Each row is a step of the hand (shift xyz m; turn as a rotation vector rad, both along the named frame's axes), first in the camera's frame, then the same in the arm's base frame.
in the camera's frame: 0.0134 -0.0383 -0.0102 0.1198 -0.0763 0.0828
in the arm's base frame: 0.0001 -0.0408 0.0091 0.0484 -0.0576 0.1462
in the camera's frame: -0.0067 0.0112 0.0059 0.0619 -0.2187 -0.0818
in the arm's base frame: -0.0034 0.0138 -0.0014 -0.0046 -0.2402 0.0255
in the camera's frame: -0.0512 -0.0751 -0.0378 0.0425 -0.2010 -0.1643
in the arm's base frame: -0.0613 -0.0702 -0.0315 0.0115 -0.2563 -0.0581
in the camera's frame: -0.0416 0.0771 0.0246 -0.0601 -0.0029 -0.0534
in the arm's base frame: -0.0142 0.0873 -0.0213 -0.0363 -0.0121 -0.0707
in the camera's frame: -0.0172 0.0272 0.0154 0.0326 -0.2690 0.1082
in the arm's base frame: -0.0093 0.0343 -0.0030 -0.1094 -0.1945 0.1880
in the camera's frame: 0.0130 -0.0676 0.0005 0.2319 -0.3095 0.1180
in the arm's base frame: -0.0149 -0.0616 0.0269 0.0448 -0.2708 0.2969
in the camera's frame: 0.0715 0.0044 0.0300 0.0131 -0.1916 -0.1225
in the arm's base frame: 0.0542 0.0007 0.0556 -0.0236 -0.2232 -0.0387
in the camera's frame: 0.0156 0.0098 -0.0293 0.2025 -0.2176 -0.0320
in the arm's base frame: 0.0266 -0.0078 -0.0208 0.1020 -0.2495 0.1294
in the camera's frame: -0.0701 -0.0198 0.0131 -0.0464 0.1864 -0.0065
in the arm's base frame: -0.0726 0.0044 -0.0140 0.0335 0.1700 -0.0831
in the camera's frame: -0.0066 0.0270 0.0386 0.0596 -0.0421 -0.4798
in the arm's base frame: -0.0075 0.0418 0.0213 0.1872 -0.2594 -0.3650
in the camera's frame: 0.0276 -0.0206 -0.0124 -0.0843 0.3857 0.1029
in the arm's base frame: 0.0199 -0.0296 0.0081 0.0427 0.3999 -0.0687
